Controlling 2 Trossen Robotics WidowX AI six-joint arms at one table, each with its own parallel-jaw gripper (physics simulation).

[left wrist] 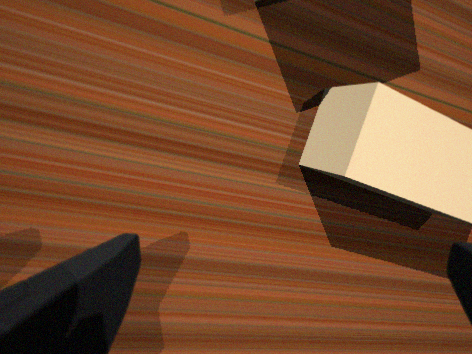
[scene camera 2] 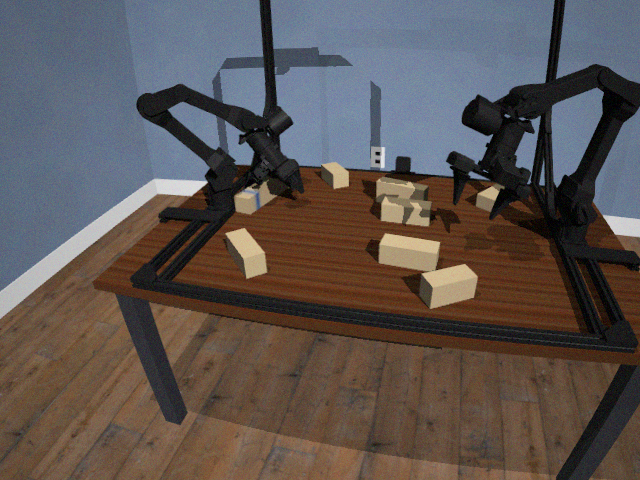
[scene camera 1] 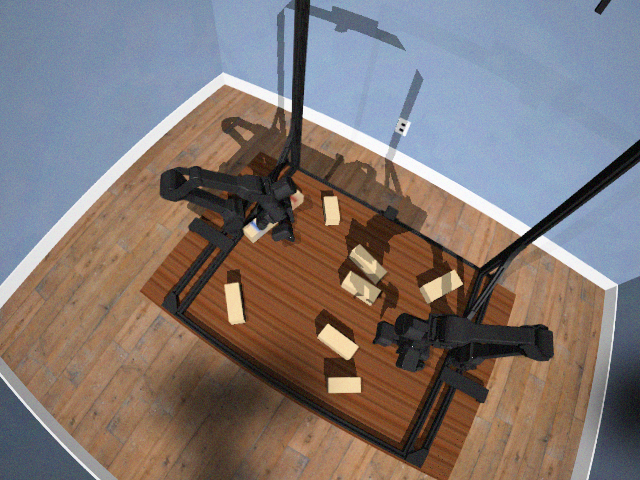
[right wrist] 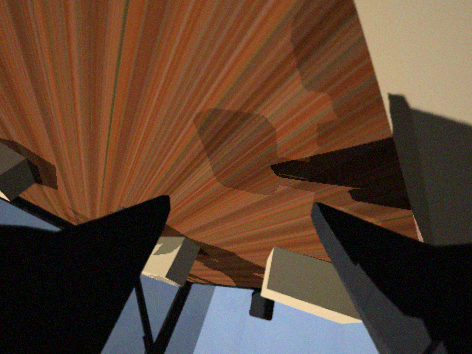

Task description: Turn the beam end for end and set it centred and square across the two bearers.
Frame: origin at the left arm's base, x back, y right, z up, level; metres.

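Seen in the pictures: left gripper, fingertip midpoint: (left wrist: 291,252) (scene camera 2: 472,212) (scene camera 1: 384,347); right gripper, fingertip midpoint: (scene camera 2: 298,191) (scene camera 1: 293,231) (right wrist: 242,205); left arm's base, link origin: (scene camera 2: 570,237) (scene camera 1: 458,358); right arm's base, link origin: (scene camera 2: 222,204) (scene camera 1: 235,227).
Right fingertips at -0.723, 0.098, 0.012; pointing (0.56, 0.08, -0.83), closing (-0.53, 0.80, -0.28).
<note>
Offsets run from my right fingertips to a thing's top centre, as dx, dy, dz. "spot": to the spot under its first point.
The long pale beam {-0.101, +0.024, +0.016} (scene camera 1: 252,232) (scene camera 2: 244,203) (right wrist: 425,50) lies at the left of the table, with a blue band near its front end and a red mark at its far end in scene camera 1. The right arm hides its middle. My right gripper (scene camera 1: 293,222) (scene camera 2: 275,187) (right wrist: 242,205) is open and empty, low beside the beam. My left gripper (scene camera 1: 397,349) (scene camera 2: 474,210) (left wrist: 291,252) is open and empty above the right of the table. Two similar blocks {+0.284, +0.034, +0.032} (scene camera 1: 368,262) {+0.304, -0.054, +0.016} (scene camera 1: 360,287) lie close together near the middle; which blocks are the bearers I cannot tell.
Other plain blocks lie around: at the back {spot: +0.071, +0.143, +0.016} (scene camera 1: 331,210) (scene camera 2: 334,175), right (scene camera 1: 440,285) (scene camera 2: 486,198), left front {spot: -0.015, -0.329, +0.019} (scene camera 1: 234,303) (scene camera 2: 247,253), and two at the front {spot: +0.325, -0.256, +0.016} (scene camera 1: 337,341) (scene camera 2: 409,252) {spot: +0.411, -0.362, +0.019} (scene camera 1: 344,384) (scene camera 2: 448,286). A black frame (scene camera 2: 330,312) edges the table.
</note>
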